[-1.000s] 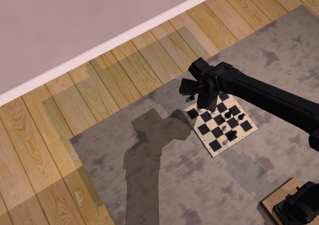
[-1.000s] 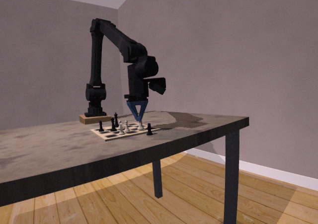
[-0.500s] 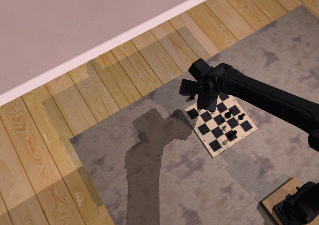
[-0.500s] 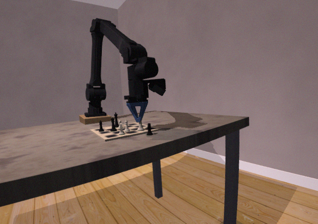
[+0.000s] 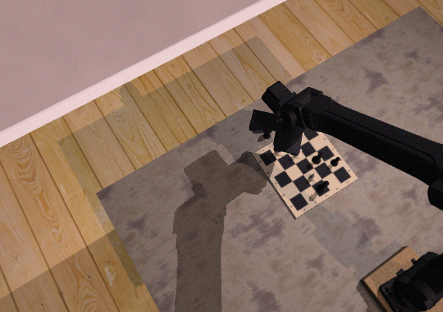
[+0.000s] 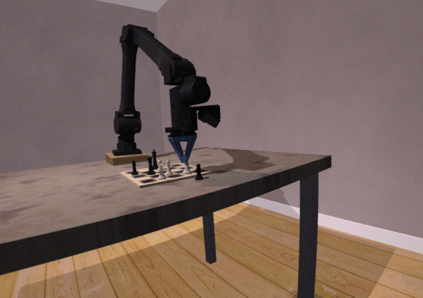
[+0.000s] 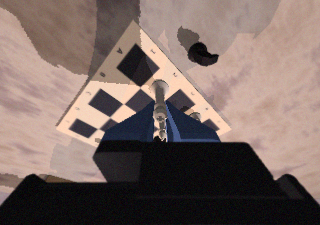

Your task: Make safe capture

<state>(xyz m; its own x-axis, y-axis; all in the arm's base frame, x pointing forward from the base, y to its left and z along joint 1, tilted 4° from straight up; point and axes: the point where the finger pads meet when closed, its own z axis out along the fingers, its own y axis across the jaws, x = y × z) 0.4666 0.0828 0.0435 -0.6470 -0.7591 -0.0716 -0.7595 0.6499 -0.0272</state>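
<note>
My hand is 1 cm above the tall white piece. From my hand the other things lie so: black piece: 8 cm to the right, 7 cm behind, 1 cm below; chessboard: 7 cm behind, 4 cm to the right, 4 cm below.
</note>
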